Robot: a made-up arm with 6 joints. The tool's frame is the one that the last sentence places. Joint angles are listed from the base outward.
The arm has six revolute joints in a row. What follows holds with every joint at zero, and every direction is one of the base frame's. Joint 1 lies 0.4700 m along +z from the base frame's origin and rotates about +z. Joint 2 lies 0.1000 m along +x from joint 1 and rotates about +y. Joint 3 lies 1.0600 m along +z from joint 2 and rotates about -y. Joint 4 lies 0.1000 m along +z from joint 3 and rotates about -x. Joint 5 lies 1.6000 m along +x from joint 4 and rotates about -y. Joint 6 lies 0.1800 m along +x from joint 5 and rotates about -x. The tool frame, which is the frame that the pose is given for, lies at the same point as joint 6; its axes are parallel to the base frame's.
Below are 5 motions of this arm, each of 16 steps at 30 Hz.
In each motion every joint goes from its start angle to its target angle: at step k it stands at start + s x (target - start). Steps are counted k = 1, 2, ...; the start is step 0. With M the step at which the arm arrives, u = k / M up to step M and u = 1 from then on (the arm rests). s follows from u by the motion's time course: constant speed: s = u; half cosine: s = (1 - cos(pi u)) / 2; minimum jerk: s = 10 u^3 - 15 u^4 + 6 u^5.
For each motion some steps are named. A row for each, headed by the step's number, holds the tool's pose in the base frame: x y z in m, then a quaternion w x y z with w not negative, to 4 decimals.
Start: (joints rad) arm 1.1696 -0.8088 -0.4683 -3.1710 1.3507 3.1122
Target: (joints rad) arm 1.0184 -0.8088 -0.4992 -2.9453 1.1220 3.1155
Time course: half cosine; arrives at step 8
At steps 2, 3, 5, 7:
2: 0.3747 0.8301 1.6741 0.7452 -0.2460 0.4019 0.4719
3: 0.4040 0.8250 1.6701 0.7640 -0.2442 0.3858 0.4558
5: 0.4720 0.8087 1.6620 0.8045 -0.2431 0.3460 0.4171
7: 0.5187 0.7939 1.6574 0.8296 -0.2450 0.3166 0.3894

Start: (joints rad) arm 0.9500 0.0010 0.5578 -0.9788 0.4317 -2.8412
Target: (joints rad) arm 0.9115 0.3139 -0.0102 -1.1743 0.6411 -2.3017
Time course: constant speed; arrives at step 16
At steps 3, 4, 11, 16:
3: 1.0760 1.3638 2.3323 0.4439 -0.8210 -0.3155 -0.1712
4: 1.1173 1.4094 2.2430 0.4231 -0.8395 -0.3028 -0.1567
11: 1.3263 1.6088 1.5630 0.2524 -0.9419 -0.2162 -0.0478
16: 1.3807 1.6195 1.0569 0.1081 -0.9806 -0.1595 0.0361

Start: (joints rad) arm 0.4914 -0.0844 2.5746 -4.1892 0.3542 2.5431
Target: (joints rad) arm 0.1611 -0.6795 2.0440 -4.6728 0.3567 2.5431
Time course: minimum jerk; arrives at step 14
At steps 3, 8, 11, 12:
3: -1.4846 -0.6894 2.2728 0.1455 0.2678 -0.5508 0.7770
8: -1.9444 -0.5009 2.0977 0.1645 0.1846 -0.4809 0.8412
11: -2.1583 -0.3380 1.9597 0.1800 0.1441 -0.4355 0.8701
12: -2.1885 -0.3093 1.9358 0.1827 0.1382 -0.4280 0.8743

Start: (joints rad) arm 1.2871 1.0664 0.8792 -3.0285 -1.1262 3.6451
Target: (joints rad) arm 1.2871 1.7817 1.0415 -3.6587 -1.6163 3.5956
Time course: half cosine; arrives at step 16
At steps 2, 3, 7, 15, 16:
2: 0.7513 2.6290 0.8682 0.7349 0.0624 -0.5079 0.4451
3: 0.7585 2.6369 0.7964 0.7428 0.0702 -0.4982 0.4416
7: 0.7937 2.6351 0.2930 0.7984 0.1125 -0.4337 0.4022
15: 0.7819 2.3676 -0.6221 0.8922 0.1270 -0.3393 0.2697
16: 0.7808 2.3605 -0.6362 0.8935 0.1265 -0.3381 0.2671

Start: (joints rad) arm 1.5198 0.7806 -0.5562 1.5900 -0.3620 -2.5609
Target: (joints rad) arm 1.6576 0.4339 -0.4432 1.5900 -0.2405 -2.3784
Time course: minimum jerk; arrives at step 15
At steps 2, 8, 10, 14, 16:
2: 0.1292 1.3597 -0.4642 0.8147 -0.1325 0.5214 0.2163
8: 0.0094 1.6137 -0.1606 0.7942 -0.0887 0.4905 0.3475
10: -0.0508 1.6951 -0.0131 0.7813 -0.0702 0.4727 0.4015
14: -0.1089 1.7544 0.1297 0.7675 -0.0532 0.4539 0.4496
16: -0.1097 1.7550 0.1316 0.7673 -0.0530 0.4536 0.4502

